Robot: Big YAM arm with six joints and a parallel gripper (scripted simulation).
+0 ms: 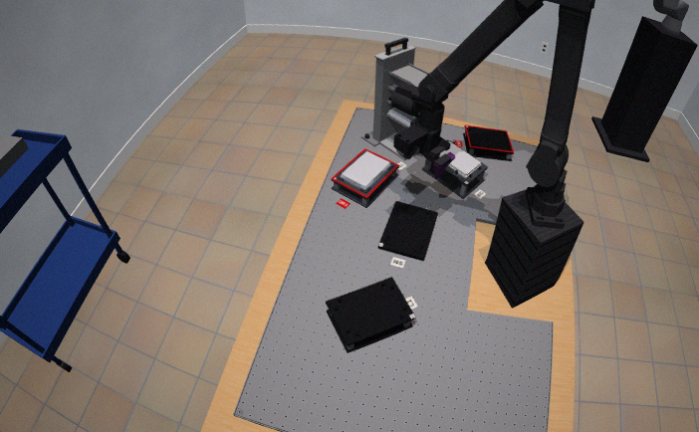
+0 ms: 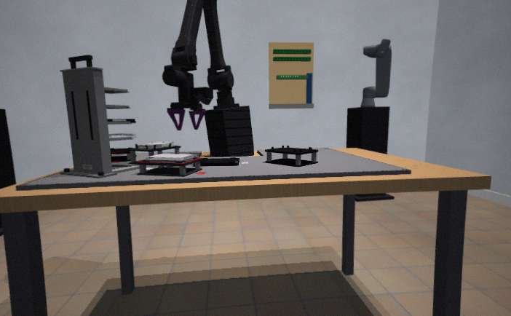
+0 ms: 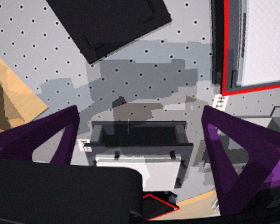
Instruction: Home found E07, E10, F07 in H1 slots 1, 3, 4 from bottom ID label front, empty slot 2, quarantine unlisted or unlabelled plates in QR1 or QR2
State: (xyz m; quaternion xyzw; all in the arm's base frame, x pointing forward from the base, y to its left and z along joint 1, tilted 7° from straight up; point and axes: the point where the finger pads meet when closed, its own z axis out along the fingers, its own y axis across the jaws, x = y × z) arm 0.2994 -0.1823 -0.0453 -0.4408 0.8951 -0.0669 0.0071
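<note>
The regrip nest is 110 mm behind my hand, 140 mm to the right of it and 80 mm below it. From my hand the other things lie so: RG label: 190 mm behind, 70 mm to the right, 140 mm below; H1 deck label: 60 mm ahead, 140 mm to the right, 140 mm below; red-rimmed quarantine nest: 150 mm ahead, 50 mm to the right, 100 mm below.
</note>
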